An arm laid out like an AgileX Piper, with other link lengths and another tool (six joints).
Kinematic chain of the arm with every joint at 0, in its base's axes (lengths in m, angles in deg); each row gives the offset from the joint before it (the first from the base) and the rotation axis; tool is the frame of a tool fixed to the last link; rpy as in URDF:
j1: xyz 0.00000 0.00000 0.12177 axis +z
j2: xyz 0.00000 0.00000 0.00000 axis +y
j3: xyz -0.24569 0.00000 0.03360 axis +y
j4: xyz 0.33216 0.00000 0.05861 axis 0.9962 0 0.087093
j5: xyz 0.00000 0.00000 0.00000 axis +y
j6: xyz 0.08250 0.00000 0.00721 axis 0.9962 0 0.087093
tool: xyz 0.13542 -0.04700 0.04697 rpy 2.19 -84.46 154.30
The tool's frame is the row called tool.
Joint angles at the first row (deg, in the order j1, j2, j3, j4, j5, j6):
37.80, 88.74, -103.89, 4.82, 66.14, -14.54
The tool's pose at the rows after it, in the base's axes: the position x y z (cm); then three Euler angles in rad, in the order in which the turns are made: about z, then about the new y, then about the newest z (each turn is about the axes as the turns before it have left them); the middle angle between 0 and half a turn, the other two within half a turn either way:
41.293 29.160 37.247 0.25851 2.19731 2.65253
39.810 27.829 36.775 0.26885 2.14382 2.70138
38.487 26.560 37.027 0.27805 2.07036 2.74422
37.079 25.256 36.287 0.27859 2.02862 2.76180
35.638 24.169 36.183 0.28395 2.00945 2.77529
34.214 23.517 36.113 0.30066 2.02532 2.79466
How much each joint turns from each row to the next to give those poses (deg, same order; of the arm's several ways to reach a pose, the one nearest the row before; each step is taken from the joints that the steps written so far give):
0.00, -6.44, 9.59, 0.12, -5.33, 1.17
0.00, -7.58, 10.29, 0.24, -6.51, 0.75
0.00, -6.87, 8.36, 0.01, -6.23, 0.30
0.00, -6.20, 7.75, -0.20, -4.12, 0.07
0.00, -4.81, 4.37, 0.23, -0.84, 0.00
0.00, -3.19, 1.78, 1.34, 1.91, -0.01

